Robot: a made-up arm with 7 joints.
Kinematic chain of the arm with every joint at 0, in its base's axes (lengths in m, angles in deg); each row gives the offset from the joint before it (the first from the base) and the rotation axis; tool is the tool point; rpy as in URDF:
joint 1: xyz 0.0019 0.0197 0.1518 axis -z
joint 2: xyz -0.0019 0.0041 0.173 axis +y
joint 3: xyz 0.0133 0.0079 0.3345 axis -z
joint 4: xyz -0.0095 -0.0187 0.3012 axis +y
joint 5: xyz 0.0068 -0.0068 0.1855 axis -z
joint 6: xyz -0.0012 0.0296 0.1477 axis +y
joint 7: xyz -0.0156 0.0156 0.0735 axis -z
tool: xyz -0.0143 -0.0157 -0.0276 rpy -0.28 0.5 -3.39
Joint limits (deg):
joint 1: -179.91..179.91
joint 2: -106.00..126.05
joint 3: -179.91..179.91
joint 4: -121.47..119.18
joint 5: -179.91..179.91
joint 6: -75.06..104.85
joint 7: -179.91..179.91
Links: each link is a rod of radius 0.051 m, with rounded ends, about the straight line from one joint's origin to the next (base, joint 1, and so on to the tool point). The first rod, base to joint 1, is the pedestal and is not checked.
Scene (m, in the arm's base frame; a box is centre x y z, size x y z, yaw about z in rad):
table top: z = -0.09
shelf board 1: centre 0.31 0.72 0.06 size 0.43 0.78 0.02 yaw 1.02
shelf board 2: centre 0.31 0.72 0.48 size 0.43 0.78 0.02 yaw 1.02
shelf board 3: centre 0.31 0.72 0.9 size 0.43 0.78 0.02 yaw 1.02
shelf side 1: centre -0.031 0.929 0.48 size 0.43 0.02 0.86 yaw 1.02
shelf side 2: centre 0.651 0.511 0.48 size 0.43 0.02 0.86 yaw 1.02
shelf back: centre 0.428 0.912 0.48 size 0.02 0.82 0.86 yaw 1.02
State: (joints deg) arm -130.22 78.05 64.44 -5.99 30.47 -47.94 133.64
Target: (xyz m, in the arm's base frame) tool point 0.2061 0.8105 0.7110
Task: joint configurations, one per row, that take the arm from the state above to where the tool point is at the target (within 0.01 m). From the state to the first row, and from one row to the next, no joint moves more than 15 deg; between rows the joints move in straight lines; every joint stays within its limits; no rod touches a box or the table.
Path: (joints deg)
1: -131.86 74.70 67.52 7.21 37.01 -49.50 131.33
2: -133.49 71.35 70.61 20.42 43.54 -51.07 129.01
3: -135.13 68.01 73.69 33.62 50.08 -52.63 126.70
4: -136.77 64.66 76.77 46.82 56.61 -54.20 124.38
5: -138.40 61.31 79.86 60.03 63.15 -55.76 122.07
6: -136.09 52.23 78.17 72.12 61.47 -57.47 124.20
7: -133.79 43.14 76.48 84.20 59.80 -59.18 126.34
8: -131.48 34.06 74.78 96.29 58.12 -60.89 128.47
9: -129.17 24.97 73.09 108.38 56.45 -62.60 130.61
10: -121.46 31.13 73.76 95.64 53.62 -60.93 131.00
11: -113.74 37.29 74.44 82.90 50.79 -59.25 131.39
12: -106.03 43.45 75.11 70.15 47.96 -57.57 131.78
13: -98.32 49.61 75.78 57.41 45.13 -55.89 132.17
14: -90.61 55.77 76.45 44.67 42.30 -54.21 132.56

